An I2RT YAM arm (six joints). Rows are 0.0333 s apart.
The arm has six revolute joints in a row. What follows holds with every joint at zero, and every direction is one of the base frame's.
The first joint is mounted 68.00 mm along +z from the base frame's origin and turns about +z.
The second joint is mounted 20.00 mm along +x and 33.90 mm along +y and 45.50 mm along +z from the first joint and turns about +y.
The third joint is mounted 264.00 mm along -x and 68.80 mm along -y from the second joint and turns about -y.
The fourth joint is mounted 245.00 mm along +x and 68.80 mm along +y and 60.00 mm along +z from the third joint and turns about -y.
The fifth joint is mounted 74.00 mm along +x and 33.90 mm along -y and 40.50 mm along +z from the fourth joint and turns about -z.
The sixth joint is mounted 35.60 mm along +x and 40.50 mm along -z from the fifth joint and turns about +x.
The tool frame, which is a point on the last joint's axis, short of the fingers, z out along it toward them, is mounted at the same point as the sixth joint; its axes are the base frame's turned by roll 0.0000, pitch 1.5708 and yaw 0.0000 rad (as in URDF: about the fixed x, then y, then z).
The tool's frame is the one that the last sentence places.
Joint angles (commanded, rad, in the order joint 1, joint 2, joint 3, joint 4, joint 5, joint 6), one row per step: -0.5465, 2.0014, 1.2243, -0.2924, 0.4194, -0.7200; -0.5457, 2.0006, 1.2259, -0.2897, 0.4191, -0.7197; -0.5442, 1.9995, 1.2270, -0.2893, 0.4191, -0.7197; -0.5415, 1.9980, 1.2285, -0.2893, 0.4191, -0.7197; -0.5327, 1.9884, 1.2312, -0.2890, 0.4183, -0.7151; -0.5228, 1.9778, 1.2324, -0.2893, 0.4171, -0.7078; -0.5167, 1.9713, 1.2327, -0.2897, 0.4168, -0.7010; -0.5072, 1.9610, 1.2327, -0.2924, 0.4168, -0.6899; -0.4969, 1.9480, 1.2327, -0.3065, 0.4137, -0.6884; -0.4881, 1.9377, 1.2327, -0.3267, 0.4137, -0.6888; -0.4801, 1.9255, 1.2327, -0.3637, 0.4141, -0.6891; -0.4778, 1.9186, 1.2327, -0.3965, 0.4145, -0.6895; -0.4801, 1.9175, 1.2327, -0.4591, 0.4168, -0.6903; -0.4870, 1.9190, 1.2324, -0.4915, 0.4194, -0.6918
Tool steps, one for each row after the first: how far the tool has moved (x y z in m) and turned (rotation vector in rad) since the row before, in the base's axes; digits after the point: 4 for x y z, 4 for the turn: 0.0007, 0.0000, 0.0009, -0.0024, -0.0047, 0.0007; 0.0006, 0.0004, 0.0007, -0.0013, -0.0022, 0.0015; 0.0008, 0.0007, 0.0010, -0.0015, -0.0026, 0.0027; 0.0023, 0.0028, 0.0044, -0.0050, -0.0139, 0.0055; 0.0021, 0.0034, 0.0043, -0.0035, -0.0147, 0.0048; 0.0011, 0.0022, 0.0025, -0.0016, -0.0097, 0.0009; 0.0015, 0.0035, 0.0038, -0.0013, -0.0131, 0.0008; 0.0006, 0.0044, 0.0041, 0.0032, -0.0012, 0.0107; -0.0002, 0.0041, 0.0028, 0.0046, 0.0090, 0.0091; -0.0019, 0.0046, 0.0026, 0.0112, 0.0223, 0.0080; -0.0026, 0.0023, 0.0009, 0.0115, 0.0234, 0.0024; -0.0058, 0.0020, -0.0025, 0.0264, 0.0560, -0.0027; -0.0042, -0.0009, -0.0020, 0.0136, 0.0322, -0.0067
